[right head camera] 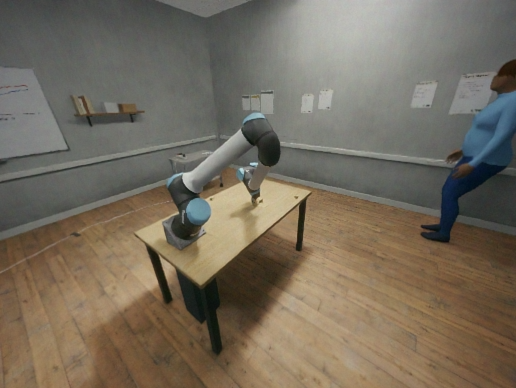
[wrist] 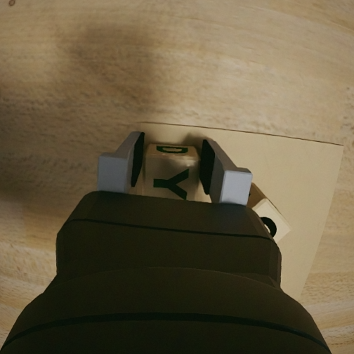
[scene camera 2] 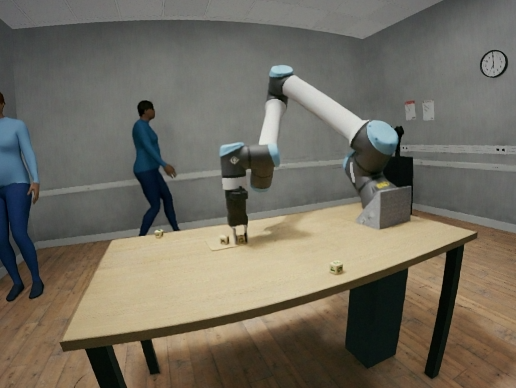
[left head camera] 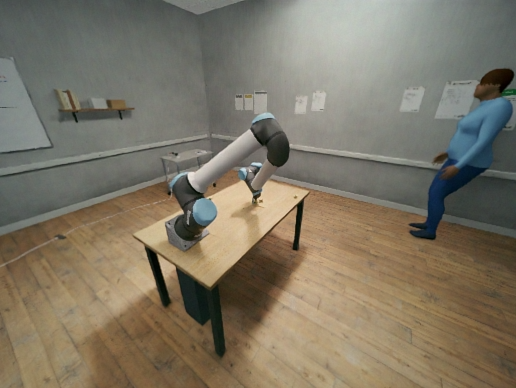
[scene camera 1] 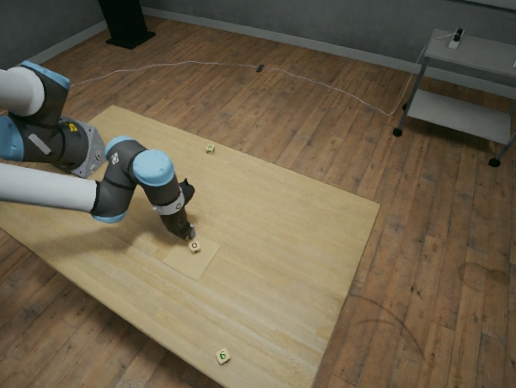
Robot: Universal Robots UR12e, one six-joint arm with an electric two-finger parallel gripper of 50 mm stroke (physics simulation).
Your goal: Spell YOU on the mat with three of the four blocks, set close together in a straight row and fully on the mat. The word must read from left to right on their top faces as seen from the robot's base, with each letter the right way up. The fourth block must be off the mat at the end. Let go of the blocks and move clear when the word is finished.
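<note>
My gripper (wrist: 171, 153) (scene camera 1: 190, 235) (scene camera 2: 240, 234) is open and low at the mat's edge, its fingers on either side of the Y block (wrist: 172, 175) with small gaps. The Y lies sideways in the wrist view, with a D on the neighbouring face. The O block (scene camera 1: 194, 247) (scene camera 2: 224, 240) (wrist: 280, 231) stands on the mat (scene camera 1: 198, 267) (scene camera 2: 215, 245) (wrist: 305, 185), close by and turned at an angle to the Y block; the gripper partly hides it in the wrist view. A block with a green mark like 6 or G (scene camera 1: 222, 356) (scene camera 2: 158, 233) and another block (scene camera 1: 210, 148) (scene camera 2: 336, 267), its letter too small to tell, are off the mat.
The wooden table (scene camera 1: 300, 225) (scene camera 2: 200, 285) carries the arm's base (scene camera 1: 92, 152) (scene camera 2: 387, 207). A wheeled cart (scene camera 1: 457, 112) stands beyond the table. Two people (scene camera 2: 150, 165) (scene camera 2: 15, 185) are in the room, away from the table.
</note>
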